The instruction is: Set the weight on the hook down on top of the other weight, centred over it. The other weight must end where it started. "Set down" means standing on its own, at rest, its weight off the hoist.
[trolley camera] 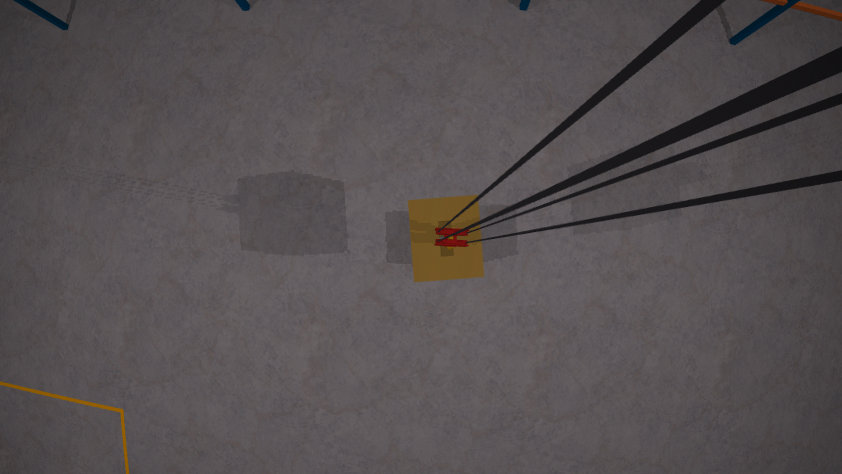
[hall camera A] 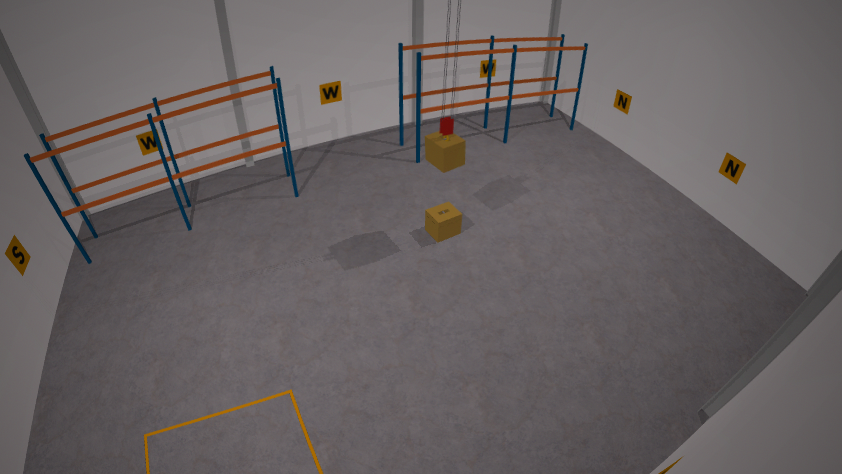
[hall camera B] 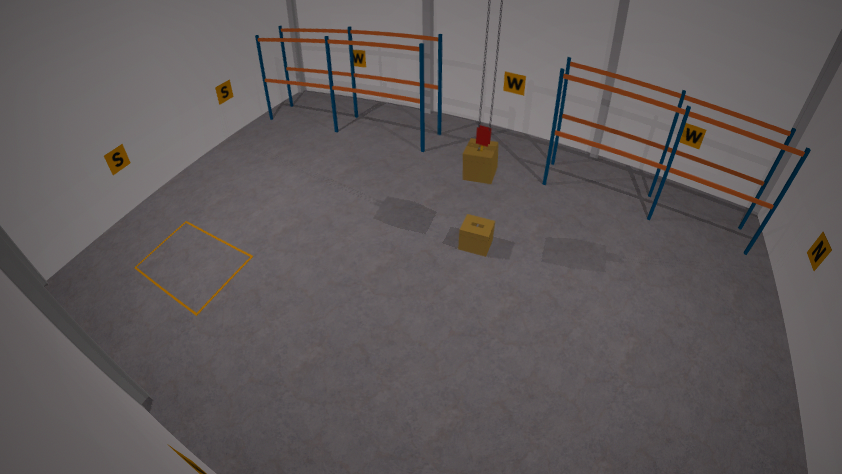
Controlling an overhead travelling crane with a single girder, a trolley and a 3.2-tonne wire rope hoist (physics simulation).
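Note:
A yellow box-shaped weight [hall camera A: 445, 155] [hall camera B: 479, 166] [trolley camera: 427, 264] hangs upright from my hook [hall camera A: 448, 137] [hall camera B: 481, 147] [trolley camera: 451, 237] under the red hook block [hall camera A: 446, 125] [hall camera B: 483, 135]. The hook holds it well above the floor. The other yellow weight [hall camera A: 443, 224] [hall camera B: 476, 238], smaller, with a dark slotted mark on its top, stands on the floor. There is a clear gap in height between the two. In the trolley camera view the lower weight is hidden beneath the hanging one, and its shadows show on both sides. The exact centring cannot be told.
Blue and orange racks stand along the W wall: one rack [hall camera A: 418, 108] [hall camera B: 557, 126] near the N side, another [hall camera A: 287, 135] [hall camera B: 422, 97] near the S side. A yellow outlined square [hall camera A: 218, 413] [hall camera B: 219, 239] [trolley camera: 61, 396] is marked on the floor. Shadows of the hanging weight fall on both sides.

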